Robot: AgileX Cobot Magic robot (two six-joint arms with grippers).
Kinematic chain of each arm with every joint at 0, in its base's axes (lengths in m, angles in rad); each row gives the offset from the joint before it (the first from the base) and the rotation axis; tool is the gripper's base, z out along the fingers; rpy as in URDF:
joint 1: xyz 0 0 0.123 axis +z
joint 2: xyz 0 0 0 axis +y
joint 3: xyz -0.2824 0 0.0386 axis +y
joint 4: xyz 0.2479 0 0.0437 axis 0.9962 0 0.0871
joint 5: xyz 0 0 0 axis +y
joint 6: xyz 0.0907 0 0.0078 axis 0.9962 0 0.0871
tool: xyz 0 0 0 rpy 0 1.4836 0
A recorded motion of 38 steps. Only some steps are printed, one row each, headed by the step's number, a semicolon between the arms.
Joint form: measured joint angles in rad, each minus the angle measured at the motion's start. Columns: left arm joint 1, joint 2, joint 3, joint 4, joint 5, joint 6; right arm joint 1, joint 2, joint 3, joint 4, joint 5, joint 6.
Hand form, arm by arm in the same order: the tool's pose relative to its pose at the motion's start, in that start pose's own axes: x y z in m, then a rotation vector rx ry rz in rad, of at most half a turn. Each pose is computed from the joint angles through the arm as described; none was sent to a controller.
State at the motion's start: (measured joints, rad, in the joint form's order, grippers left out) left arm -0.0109 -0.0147 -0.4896 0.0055 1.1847 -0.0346; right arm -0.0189 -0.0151 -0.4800 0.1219 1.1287 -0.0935
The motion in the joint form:
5: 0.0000 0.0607 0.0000 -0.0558 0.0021 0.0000; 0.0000 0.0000 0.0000 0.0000 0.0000 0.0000
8: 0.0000 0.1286 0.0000 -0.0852 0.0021 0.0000; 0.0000 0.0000 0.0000 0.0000 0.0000 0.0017
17: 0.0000 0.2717 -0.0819 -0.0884 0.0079 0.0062; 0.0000 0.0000 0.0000 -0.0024 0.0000 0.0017
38: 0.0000 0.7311 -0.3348 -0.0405 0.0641 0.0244; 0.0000 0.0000 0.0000 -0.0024 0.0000 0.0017
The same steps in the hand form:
5: -0.0049 -0.0049 0.0068 0.0490 0.0645 -0.0222; 0.0000 0.0000 0.0000 0.0000 0.0000 0.0000
8: -0.0102 -0.0076 0.0147 0.0725 0.1332 -0.0364; 0.0000 0.0000 0.0000 0.0000 0.0000 0.0017
17: -0.0366 -0.0088 0.0165 0.0728 0.2000 -0.0335; 0.0000 -0.0002 0.0000 0.0022 0.0002 0.0007
38: -0.1148 -0.0075 0.0559 0.0252 0.4610 0.0046; 0.0000 -0.0002 0.0000 0.0022 0.0002 0.0007

